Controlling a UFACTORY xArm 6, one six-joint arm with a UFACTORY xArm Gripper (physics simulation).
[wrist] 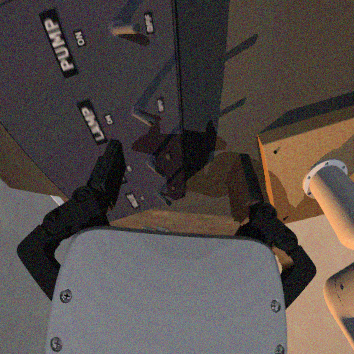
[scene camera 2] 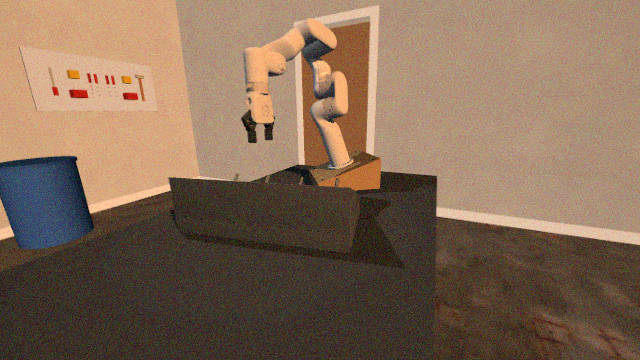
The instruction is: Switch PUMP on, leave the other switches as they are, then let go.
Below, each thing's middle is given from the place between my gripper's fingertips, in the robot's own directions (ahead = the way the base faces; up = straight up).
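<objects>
Dark switch panel (scene camera 2: 317,217): my hand is 0.11 m to the right of it, 0.14 m short of it and 0.16 m above it.
</objects>
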